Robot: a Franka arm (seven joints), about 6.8 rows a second.
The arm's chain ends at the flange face. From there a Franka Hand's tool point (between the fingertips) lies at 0.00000 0.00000 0.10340 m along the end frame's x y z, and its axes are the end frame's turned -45 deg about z.
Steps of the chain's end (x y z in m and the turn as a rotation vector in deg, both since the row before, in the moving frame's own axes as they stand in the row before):
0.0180 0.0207 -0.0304 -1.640 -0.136 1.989
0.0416 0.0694 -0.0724 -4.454 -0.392 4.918
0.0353 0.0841 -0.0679 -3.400 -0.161 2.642
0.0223 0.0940 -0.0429 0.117 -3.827 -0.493
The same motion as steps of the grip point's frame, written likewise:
-0.0042 0.0292 -0.0304 -1.063 -1.256 1.989
-0.0260 0.0834 -0.0727 -2.872 -3.427 4.918
-0.0391 0.0885 -0.0681 -2.290 -2.518 2.642
-0.0555 0.0772 -0.0431 2.789 -2.623 -0.493

